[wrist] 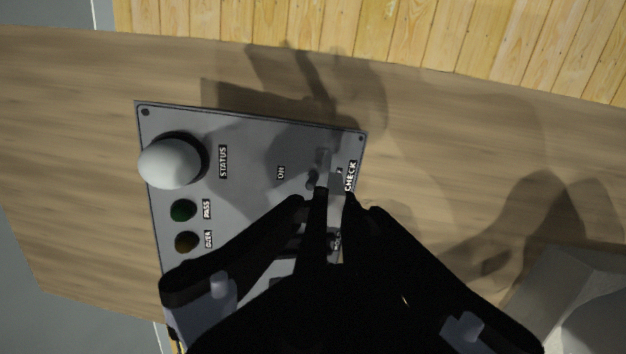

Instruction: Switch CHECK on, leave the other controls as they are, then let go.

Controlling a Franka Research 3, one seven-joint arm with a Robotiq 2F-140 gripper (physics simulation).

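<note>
The grey control panel (250, 131) lies on the wooden table, partly covered by my gripper. Its CHECK label (350, 176) is near the right edge. The CHECK switch's small dark lever (312, 179) stands between the ON label (280, 173) on the left and the OFF label (339, 171), which is mostly hidden. Which way the lever leans is hard to tell. My gripper (333, 184) is shut with nothing held. Its tips are just right of the lever in the view, on the OFF side; whether they touch it is not clear.
A white STATUS dome (170, 164), a green PASS lamp (183, 210) and an amber OVER lamp (187, 242) are on the panel's left. More controls below are mostly hidden by the fingers. A grey block-like base (550, 280) stands at the lower right.
</note>
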